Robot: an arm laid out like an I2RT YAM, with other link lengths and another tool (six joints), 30 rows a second.
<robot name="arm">
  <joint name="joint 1" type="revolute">
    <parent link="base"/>
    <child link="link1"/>
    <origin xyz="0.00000 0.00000 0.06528" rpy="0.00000 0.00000 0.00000"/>
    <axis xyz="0 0 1"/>
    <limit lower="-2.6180" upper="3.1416"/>
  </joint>
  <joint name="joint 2" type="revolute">
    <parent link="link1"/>
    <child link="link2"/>
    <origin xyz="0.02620 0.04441 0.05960" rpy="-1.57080 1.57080 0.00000"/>
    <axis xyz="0 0 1"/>
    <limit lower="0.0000" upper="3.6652"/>
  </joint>
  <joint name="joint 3" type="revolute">
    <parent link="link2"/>
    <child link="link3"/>
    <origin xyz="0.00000 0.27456 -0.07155" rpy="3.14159 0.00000 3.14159"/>
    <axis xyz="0 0 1"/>
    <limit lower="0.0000" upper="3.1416"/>
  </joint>
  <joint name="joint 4" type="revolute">
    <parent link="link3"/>
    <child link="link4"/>
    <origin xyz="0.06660 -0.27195 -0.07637" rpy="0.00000 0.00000 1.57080"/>
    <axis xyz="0 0 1"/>
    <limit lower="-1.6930" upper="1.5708"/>
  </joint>
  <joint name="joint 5" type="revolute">
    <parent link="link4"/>
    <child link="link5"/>
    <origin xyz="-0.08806 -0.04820 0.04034" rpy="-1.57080 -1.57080 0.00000"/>
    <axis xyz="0 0 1"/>
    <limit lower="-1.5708" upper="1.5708"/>
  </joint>
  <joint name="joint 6" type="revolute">
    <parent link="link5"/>
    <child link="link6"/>
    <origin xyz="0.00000 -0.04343 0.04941" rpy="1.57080 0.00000 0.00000"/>
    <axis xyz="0 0 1"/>
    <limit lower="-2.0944" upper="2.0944"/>
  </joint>
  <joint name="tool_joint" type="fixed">
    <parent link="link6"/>
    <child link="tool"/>
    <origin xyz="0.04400 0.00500 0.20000" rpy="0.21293 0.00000 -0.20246"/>
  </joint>
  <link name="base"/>
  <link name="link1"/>
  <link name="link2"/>
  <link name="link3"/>
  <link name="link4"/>
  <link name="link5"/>
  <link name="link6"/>
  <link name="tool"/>
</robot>
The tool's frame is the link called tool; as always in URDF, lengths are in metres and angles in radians.
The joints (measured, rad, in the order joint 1, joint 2, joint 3, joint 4, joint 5, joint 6), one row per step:
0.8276 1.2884 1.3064 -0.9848 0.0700 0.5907
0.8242 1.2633 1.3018 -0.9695 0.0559 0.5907
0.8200 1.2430 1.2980 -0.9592 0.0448 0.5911
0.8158 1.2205 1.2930 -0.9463 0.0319 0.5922
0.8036 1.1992 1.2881 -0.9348 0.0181 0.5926
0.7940 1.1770 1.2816 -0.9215 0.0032 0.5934
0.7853 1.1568 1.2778 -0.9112 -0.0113 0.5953
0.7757 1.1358 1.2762 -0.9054 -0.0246 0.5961
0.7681 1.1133 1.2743 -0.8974 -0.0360 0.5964
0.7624 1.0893 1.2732 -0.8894 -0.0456 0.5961
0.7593 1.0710 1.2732 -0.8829 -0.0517 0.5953
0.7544 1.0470 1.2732 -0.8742 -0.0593 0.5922
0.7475 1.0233 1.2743 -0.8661 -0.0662 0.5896
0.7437 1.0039 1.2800 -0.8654 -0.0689 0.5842
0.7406 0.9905 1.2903 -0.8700 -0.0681 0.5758
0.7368 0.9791 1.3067 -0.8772 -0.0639 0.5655
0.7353 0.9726 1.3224 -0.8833 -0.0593 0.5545
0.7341 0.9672 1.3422 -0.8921 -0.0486 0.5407
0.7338 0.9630 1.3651 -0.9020 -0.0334 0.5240
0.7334 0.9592 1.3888 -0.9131 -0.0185 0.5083
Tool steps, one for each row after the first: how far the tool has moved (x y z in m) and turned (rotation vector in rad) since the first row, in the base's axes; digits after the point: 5 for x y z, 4 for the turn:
0.00005 0.00314 0.00896 0.0341 -0.0158 0.0048
-0.00003 0.00463 0.01597 0.0599 -0.0275 0.0070
-0.00029 0.00659 0.02375 0.0894 -0.0405 0.0101
0.00111 0.00606 0.03100 0.1169 -0.0523 0.0066
0.00163 0.00647 0.03828 0.1457 -0.0643 0.0064
0.00171 0.00683 0.04560 0.1729 -0.0749 0.0062
0.00151 0.00597 0.05342 0.1976 -0.0859 0.0056
0.00121 0.00545 0.06224 0.2232 -0.1009 0.0065
0.00050 0.00494 0.07210 0.2491 -0.1188 0.0089
-0.00016 0.00468 0.08019 0.2687 -0.1343 0.0118
-0.00086 0.00385 0.09096 0.2930 -0.1564 0.0162
-0.00120 0.00211 0.10206 0.3168 -0.1793 0.0178
-0.00224 -0.00015 0.11216 0.3325 -0.2003 0.0213
-0.00287 -0.00292 0.12115 0.3402 -0.2196 0.0246
-0.00282 -0.00661 0.13187 0.3461 -0.2429 0.0259
-0.00266 -0.00916 0.14079 0.3485 -0.2631 0.0294
-0.00186 -0.01308 0.15078 0.3465 -0.2877 0.0303
-0.00067 -0.01776 0.16172 0.3412 -0.3163 0.0305
0.00013 -0.02269 0.17252 0.3358 -0.3434 0.0296

